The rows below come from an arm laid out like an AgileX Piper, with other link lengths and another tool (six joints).
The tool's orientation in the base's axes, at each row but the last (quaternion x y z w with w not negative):
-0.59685 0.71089 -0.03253 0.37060
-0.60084 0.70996 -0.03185 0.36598
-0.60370 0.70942 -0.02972 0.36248
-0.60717 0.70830 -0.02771 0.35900
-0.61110 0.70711 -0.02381 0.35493
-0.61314 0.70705 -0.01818 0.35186
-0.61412 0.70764 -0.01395 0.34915
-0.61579 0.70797 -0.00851 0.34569
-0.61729 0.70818 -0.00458 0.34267
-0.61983 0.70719 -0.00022 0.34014
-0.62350 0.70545 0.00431 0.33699
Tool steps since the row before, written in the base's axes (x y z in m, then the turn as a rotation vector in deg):
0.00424 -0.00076 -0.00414 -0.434 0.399 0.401
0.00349 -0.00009 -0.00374 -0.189 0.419 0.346
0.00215 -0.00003 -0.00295 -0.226 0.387 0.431
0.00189 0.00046 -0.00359 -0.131 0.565 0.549
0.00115 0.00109 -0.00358 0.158 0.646 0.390
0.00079 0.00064 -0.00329 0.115 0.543 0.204
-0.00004 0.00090 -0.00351 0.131 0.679 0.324
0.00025 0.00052 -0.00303 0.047 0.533 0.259
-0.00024 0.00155 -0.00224 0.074 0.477 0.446
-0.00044 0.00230 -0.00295 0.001 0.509 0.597
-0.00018 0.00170 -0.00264 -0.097 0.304 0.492
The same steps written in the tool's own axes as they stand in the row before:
0.00263 -0.00169 0.00509 -0.538 0.276 -0.377
0.00184 -0.00111 0.00464 -0.532 0.105 -0.193
0.00142 -0.00039 0.00334 -0.544 0.086 -0.288
0.00129 0.00024 0.00387 -0.757 -0.003 -0.254
0.00073 0.00097 0.00372 -0.754 -0.153 0.051
0.00100 0.00099 0.00314 -0.575 -0.057 0.127
0.00088 0.00183 0.00300 -0.752 -0.091 0.100
0.00099 0.00124 0.00265 -0.592 -0.025 0.047
-0.00028 0.00154 0.00224 -0.633 -0.143 -0.106
-0.00060 0.00216 0.00302 -0.733 -0.135 -0.244
-0.00022 0.00163 0.00268 -0.504 -0.051 -0.296

